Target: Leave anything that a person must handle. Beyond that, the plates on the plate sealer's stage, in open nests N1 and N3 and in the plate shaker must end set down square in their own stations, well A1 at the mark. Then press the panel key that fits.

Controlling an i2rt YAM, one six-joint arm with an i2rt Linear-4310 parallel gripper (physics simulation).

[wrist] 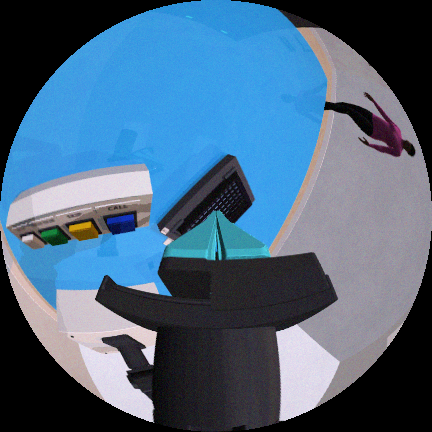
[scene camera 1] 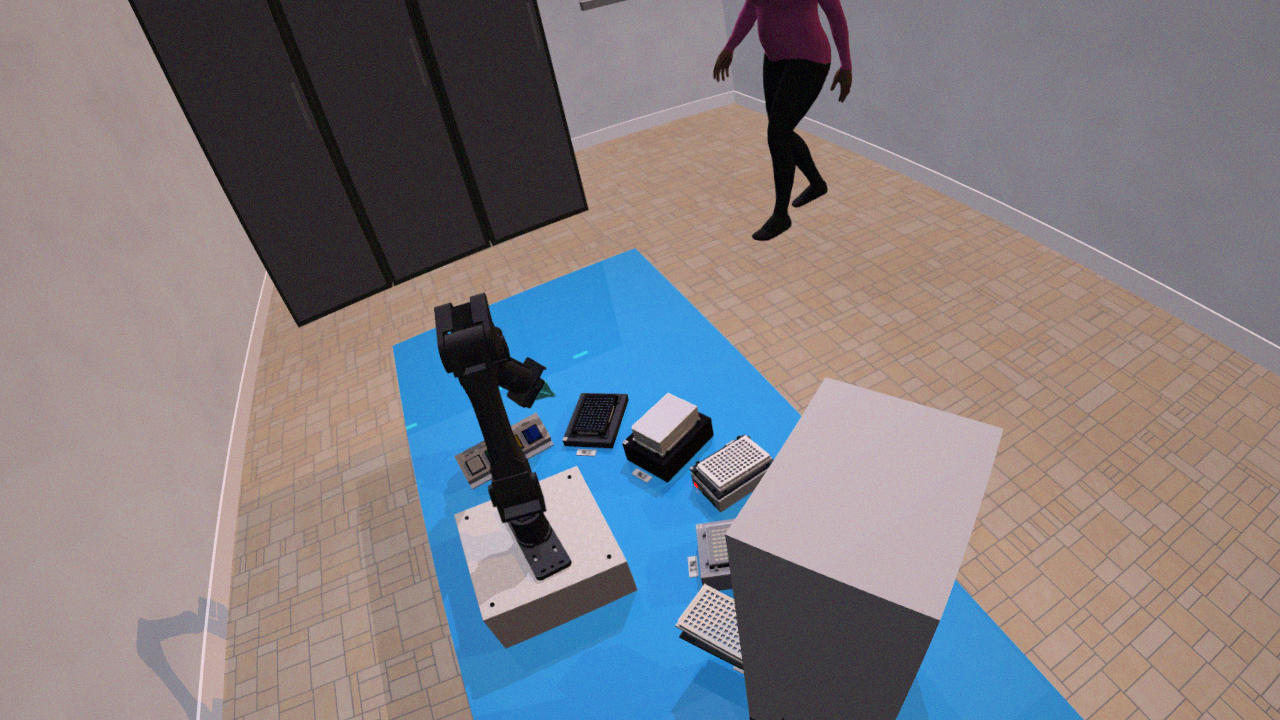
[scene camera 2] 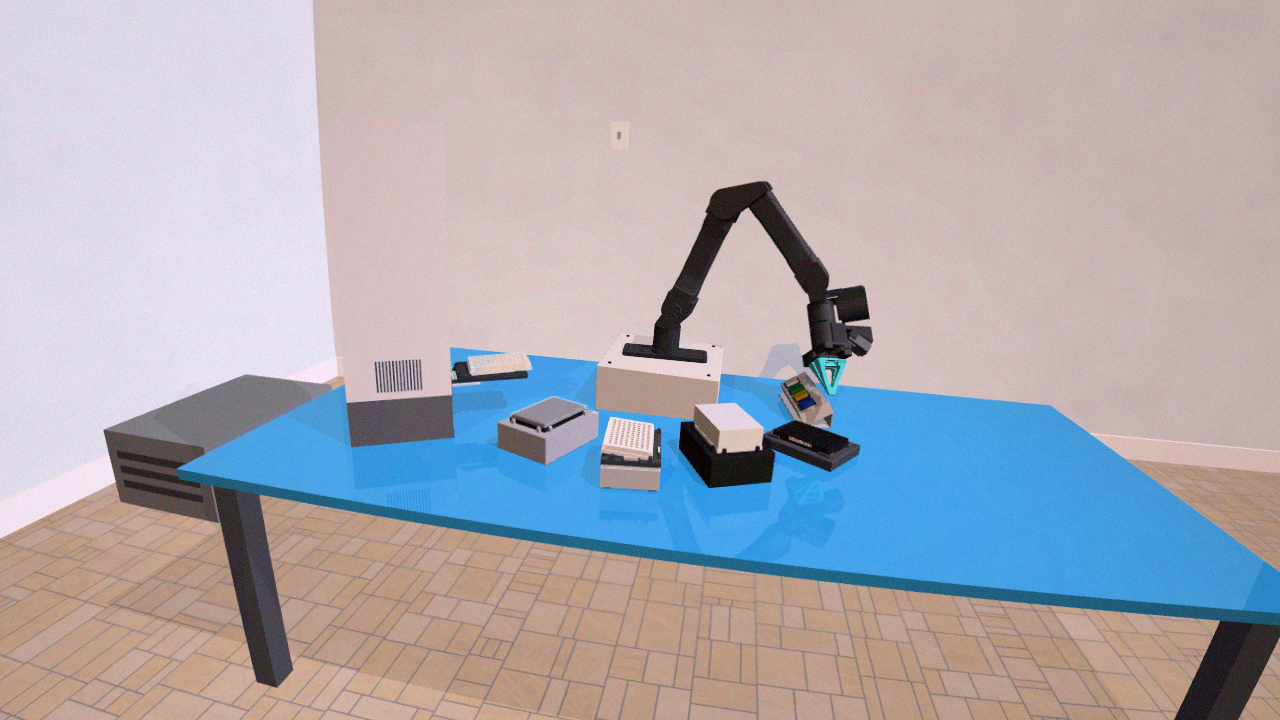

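Observation:
My gripper (scene camera 1: 552, 394) (scene camera 2: 832, 391) (wrist: 215, 216) is shut and empty, above the table near the key panel (scene camera 1: 472, 464) (scene camera 2: 816, 411) (wrist: 102, 181). The panel shows a blue CALL key (wrist: 121, 224), a yellow SKIP key (wrist: 83, 230), a green key (wrist: 54, 236) and a whitish key (wrist: 32, 240). A black plate (scene camera 1: 596, 414) (scene camera 2: 810, 437) (wrist: 235, 192) lies flat in its dark nest; the fingers partly cover it in the wrist view. White plates sit on a red-lit station (scene camera 1: 733, 460) (scene camera 2: 630, 435) and a far station (scene camera 1: 710, 616) (scene camera 2: 498, 362). A grey station (scene camera 2: 526, 437) bears a plate (scene camera 2: 548, 412).
A black station (scene camera 1: 660, 463) (scene camera 2: 725, 468) bears a thick white block (scene camera 1: 664, 421) (scene camera 2: 727, 425). A tall cabinet (scene camera 1: 868, 492) (scene camera 2: 400, 420) partly hides two stations in scene camera 1. The arm stands on a pale base (scene camera 1: 559, 595) (scene camera 2: 657, 386). A person (scene camera 1: 794, 89) (wrist: 386, 129) is beyond the table.

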